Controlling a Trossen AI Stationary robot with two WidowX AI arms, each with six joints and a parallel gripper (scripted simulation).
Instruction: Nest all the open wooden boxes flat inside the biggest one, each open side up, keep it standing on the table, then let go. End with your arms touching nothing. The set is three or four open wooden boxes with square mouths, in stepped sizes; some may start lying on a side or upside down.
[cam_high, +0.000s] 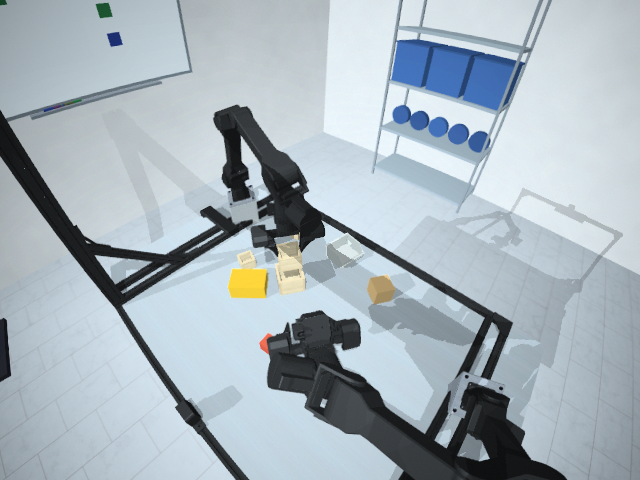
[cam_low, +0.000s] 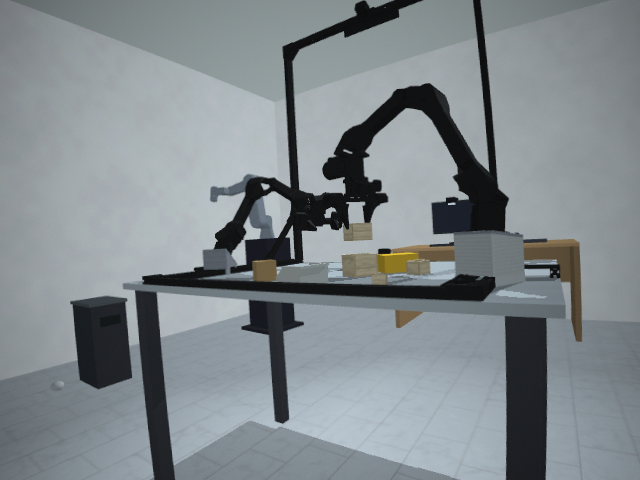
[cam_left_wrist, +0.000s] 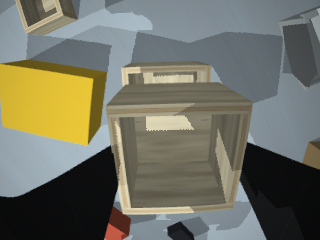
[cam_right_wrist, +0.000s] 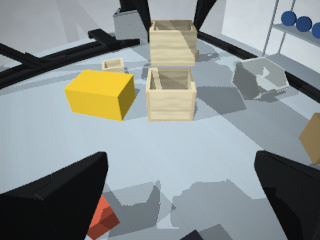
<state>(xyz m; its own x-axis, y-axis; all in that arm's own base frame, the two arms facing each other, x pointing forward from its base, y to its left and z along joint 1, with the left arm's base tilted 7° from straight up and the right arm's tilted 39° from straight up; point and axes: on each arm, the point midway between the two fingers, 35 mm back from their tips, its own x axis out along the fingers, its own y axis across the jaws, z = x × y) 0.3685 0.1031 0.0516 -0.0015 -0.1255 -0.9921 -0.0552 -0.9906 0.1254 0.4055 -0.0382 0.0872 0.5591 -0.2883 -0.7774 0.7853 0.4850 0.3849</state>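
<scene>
My left hand is 140 mm above the yellow block, 110 mm past it and 70 mm to the right of it. The rest, counted from my left hand: white tray 210 mm ahead, 140 mm below, 30 mm to the right; then dark block 230 mm to the right, 160 mm below, 100 mm behind; then red block 170 mm behind, 150 mm below, 140 mm to the right.
My right hand is 20 mm short of the dark block, 10 mm to the left of it and 150 mm above it. Round my right hand: yellow block: 10 mm ahead, 280 mm to the left, 130 mm below; then tan block: 290 mm ahead, 130 mm below; then red block: 60 mm behind, 80 mm to the left, 140 mm below.
</scene>
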